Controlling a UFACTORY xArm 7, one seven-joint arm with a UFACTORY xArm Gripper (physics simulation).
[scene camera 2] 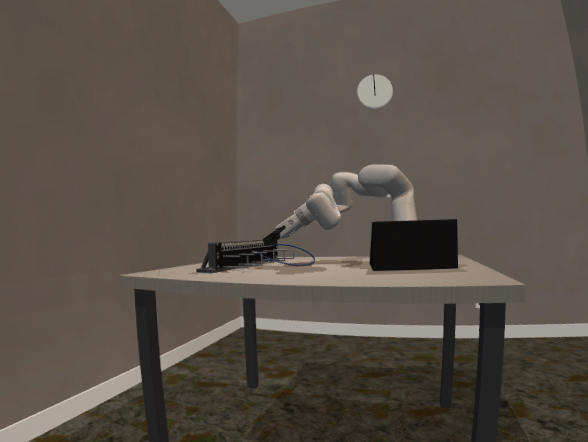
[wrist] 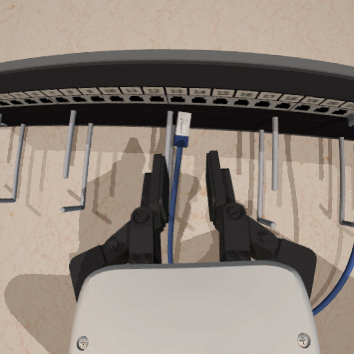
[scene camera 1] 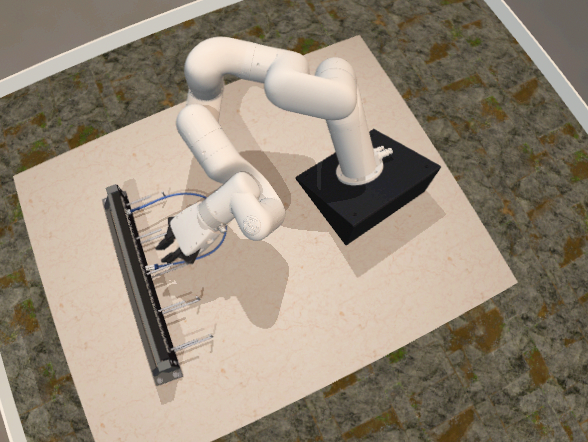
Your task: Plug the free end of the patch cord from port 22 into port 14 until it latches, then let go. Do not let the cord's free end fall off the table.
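Observation:
The blue patch cord loops out from the patch panel. Its free-end plug, clear with a blue boot, points at the panel front beside a grey rod. In the wrist view it overlaps the panel's lower face, below and between ports 13 and 14; its depth is unclear. Port 14 looks empty. My gripper is partly open and empty. Its fingertips are behind the plug, with the cord passing between the fingers in the wrist view, apparently lower down.
Grey cable-guide rods stick out from the panel front on both sides of the gripper. The cord's other end is at the panel near its far end. The arm's black base block stands on the table.

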